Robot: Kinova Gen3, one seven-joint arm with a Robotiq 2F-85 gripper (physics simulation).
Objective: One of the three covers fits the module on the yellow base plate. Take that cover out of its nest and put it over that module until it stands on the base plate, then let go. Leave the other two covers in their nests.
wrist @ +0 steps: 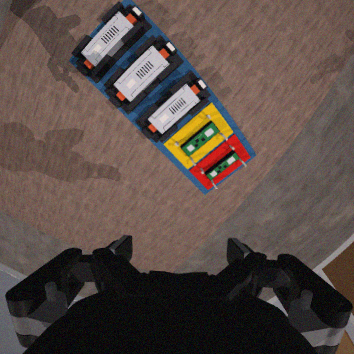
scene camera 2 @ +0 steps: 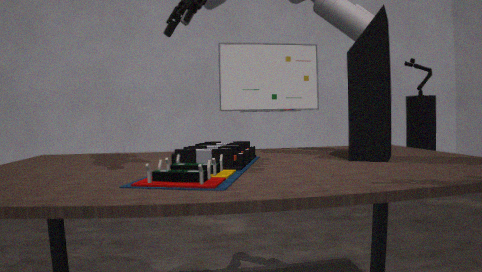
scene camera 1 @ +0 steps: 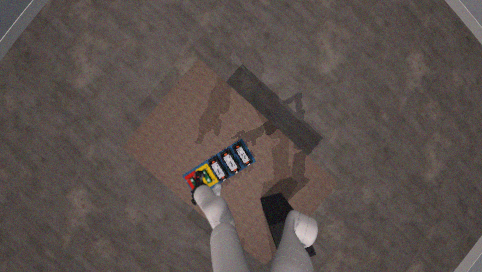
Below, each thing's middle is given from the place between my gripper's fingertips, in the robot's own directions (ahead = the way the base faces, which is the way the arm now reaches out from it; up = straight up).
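Labels:
For the yellow base plate [wrist: 194,124], my hand is 35 cm above it, 4 cm past it and 7 cm to the right of it. And the red base plate [wrist: 223,148], counting from my hand, is 35 cm below it and 17 cm to the left of it.

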